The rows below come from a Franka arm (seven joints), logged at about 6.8 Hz.
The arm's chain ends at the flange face. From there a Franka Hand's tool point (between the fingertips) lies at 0.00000 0.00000 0.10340 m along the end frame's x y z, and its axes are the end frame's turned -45 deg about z.
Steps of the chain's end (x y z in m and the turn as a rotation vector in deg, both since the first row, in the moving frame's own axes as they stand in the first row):
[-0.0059, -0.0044, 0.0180, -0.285, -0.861, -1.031]
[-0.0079, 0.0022, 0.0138, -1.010, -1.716, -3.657]
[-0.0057, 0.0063, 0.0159, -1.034, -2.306, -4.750]
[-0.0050, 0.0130, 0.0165, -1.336, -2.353, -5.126]
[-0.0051, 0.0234, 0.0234, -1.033, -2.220, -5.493]
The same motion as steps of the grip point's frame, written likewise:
[-0.0025, -0.0080, 0.0180, 0.407, -0.810, -1.031]
[-0.0106, -0.0048, 0.0137, 0.499, -1.928, -3.657]
[-0.0128, -0.0010, 0.0158, 0.899, -2.362, -4.750]
[-0.0175, 0.0046, 0.0164, 0.719, -2.609, -5.126]
[-0.0244, 0.0116, 0.0233, 0.839, -2.300, -5.493]

